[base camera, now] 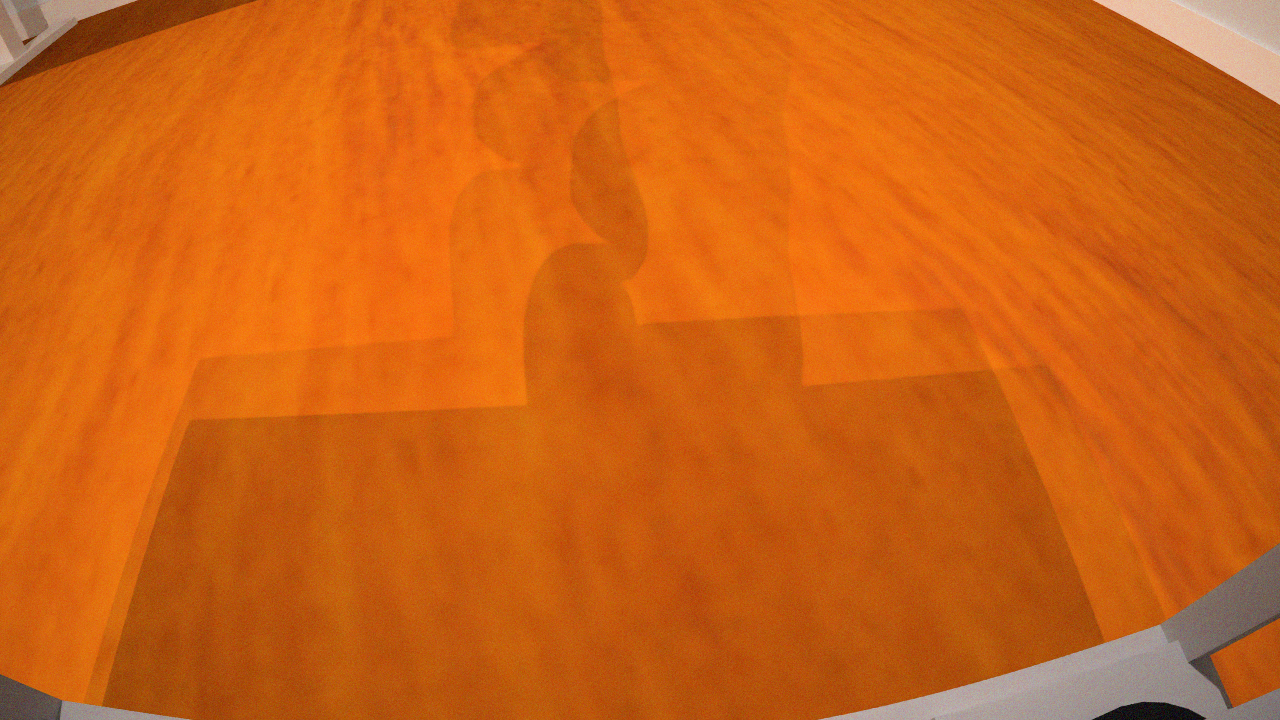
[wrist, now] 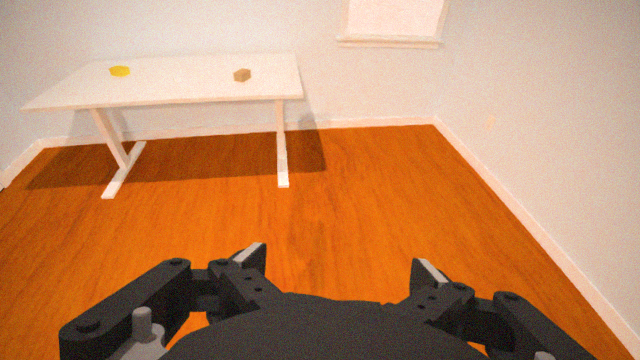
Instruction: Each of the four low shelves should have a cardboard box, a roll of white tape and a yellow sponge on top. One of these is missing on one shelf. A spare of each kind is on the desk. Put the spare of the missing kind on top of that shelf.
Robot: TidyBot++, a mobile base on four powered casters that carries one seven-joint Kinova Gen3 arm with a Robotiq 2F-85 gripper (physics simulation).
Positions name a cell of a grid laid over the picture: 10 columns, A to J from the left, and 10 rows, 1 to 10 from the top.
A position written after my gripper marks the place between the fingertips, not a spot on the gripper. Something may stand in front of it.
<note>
In view: my gripper (wrist: F8) and a white desk (wrist: D3).
</note>
